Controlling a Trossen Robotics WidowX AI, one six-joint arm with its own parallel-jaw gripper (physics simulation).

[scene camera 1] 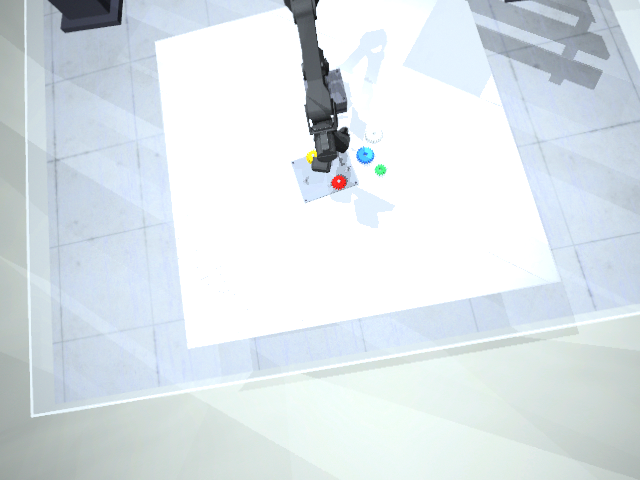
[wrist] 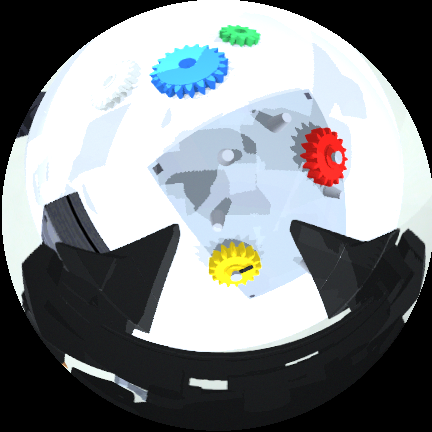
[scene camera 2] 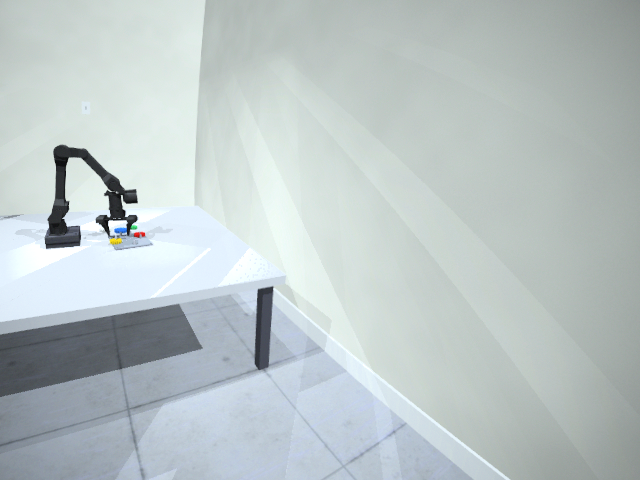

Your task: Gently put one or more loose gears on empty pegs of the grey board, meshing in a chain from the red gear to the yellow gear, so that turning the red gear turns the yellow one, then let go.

Note:
My gripper (wrist: pixel 236 227) is open and holds nothing. Also in view: a blue gear (wrist: pixel 190 69). Further things: a grey board (scene camera 1: pixel 316 187).
The grey board is seen too in the wrist view (wrist: pixel 265 187).

